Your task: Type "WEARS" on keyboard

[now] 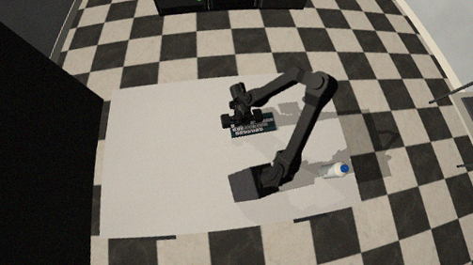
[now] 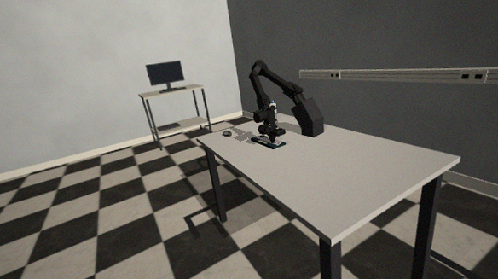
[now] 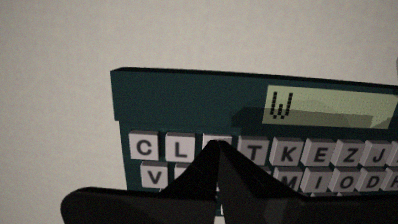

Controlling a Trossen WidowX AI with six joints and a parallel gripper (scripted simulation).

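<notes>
My hand is 3 cm short of the left-arrow key, 16 cm to the left of it and 3 cm above it. Also, from my hand: dark object: 17 cm ahead, 38 cm to the right, 3 cm below.
</notes>
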